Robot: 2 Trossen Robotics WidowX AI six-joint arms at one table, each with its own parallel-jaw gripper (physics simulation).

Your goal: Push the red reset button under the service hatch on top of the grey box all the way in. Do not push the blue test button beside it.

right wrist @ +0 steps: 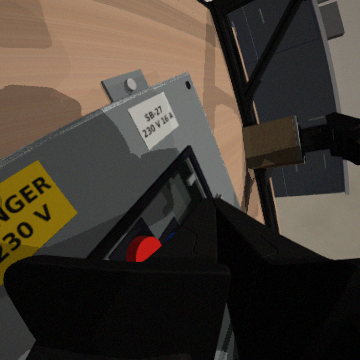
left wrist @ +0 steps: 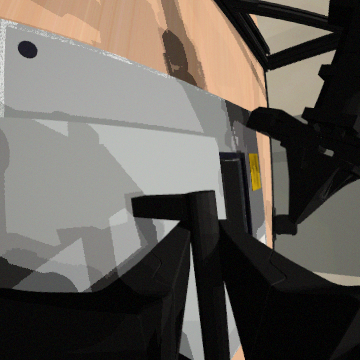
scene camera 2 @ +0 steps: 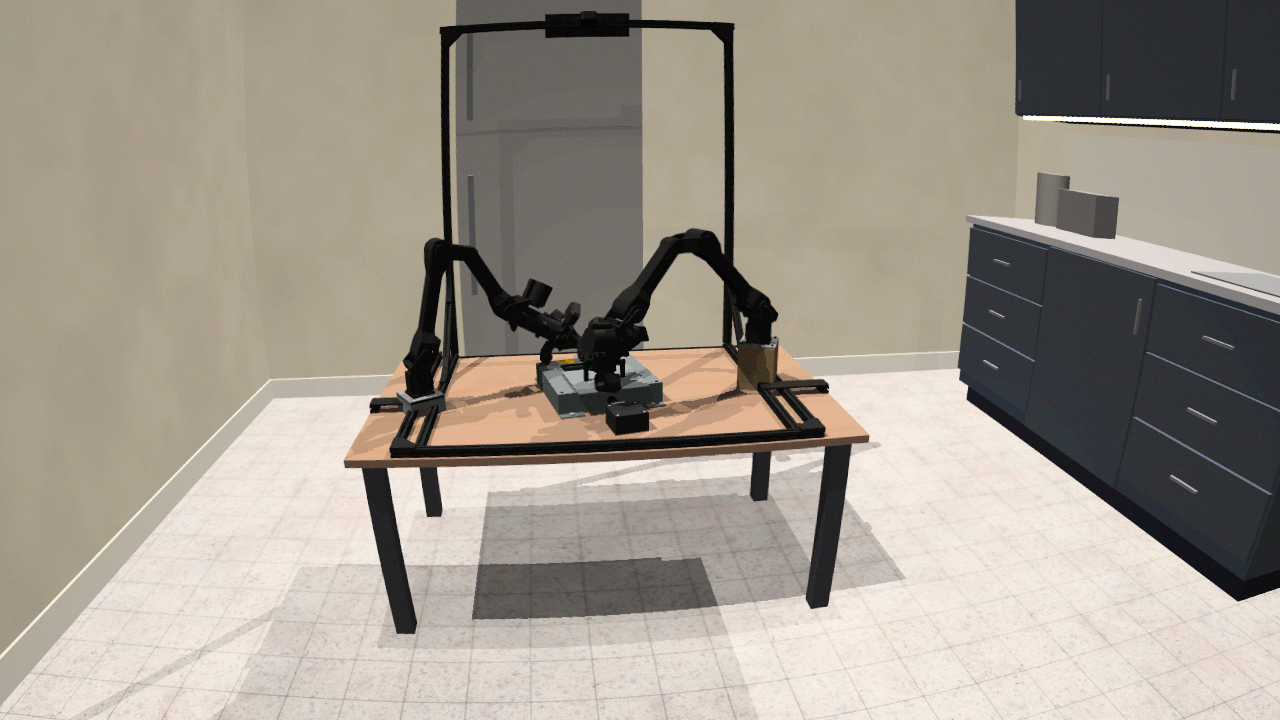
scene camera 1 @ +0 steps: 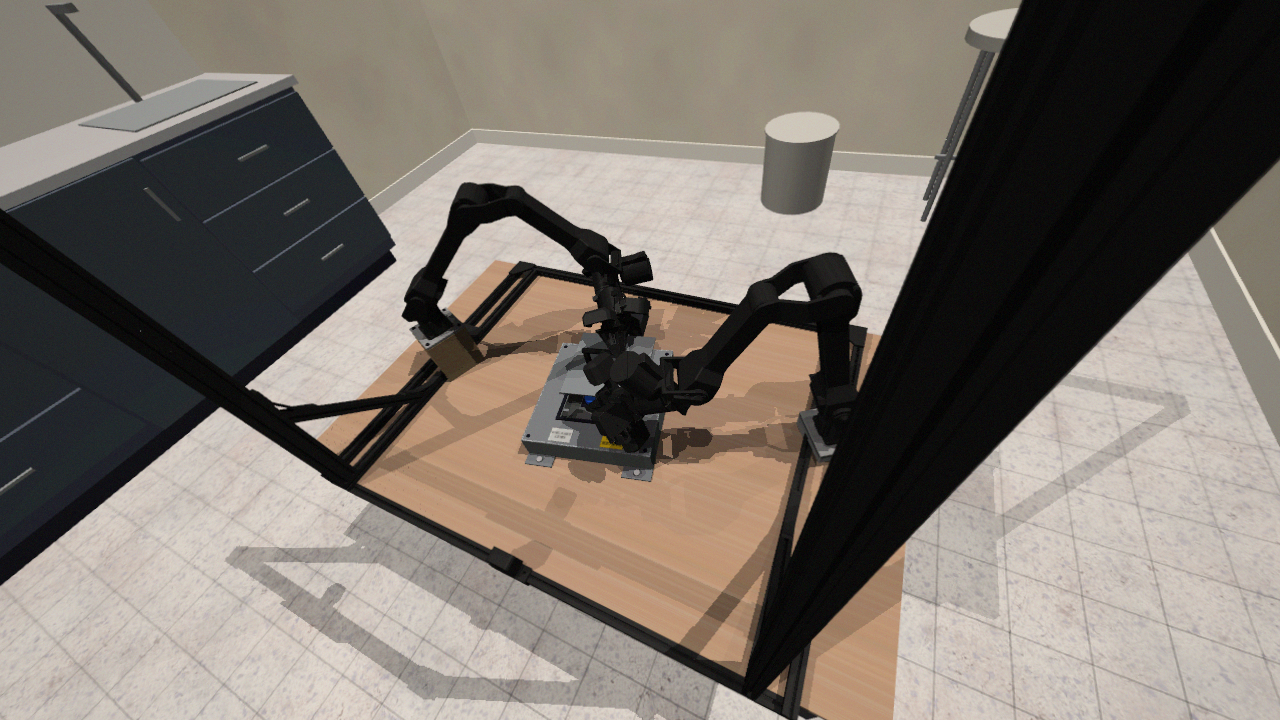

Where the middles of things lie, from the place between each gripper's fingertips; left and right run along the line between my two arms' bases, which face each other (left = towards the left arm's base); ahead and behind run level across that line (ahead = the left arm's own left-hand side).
The grey box (scene camera 1: 545, 438) is 10 mm behind my left hand, 20 mm to the left of it and 60 mm below it. The rest, counted from my left hand: service hatch (scene camera 1: 591, 344): 10 mm ahead, 40 mm to the left, 10 mm below.
I see my right gripper 130 mm short of the grey box, 10 mm to the right of it and 80 mm above it. The rest, counted from my right hand: service hatch (150 mm ahead, 20 mm to the left, 20 mm below).
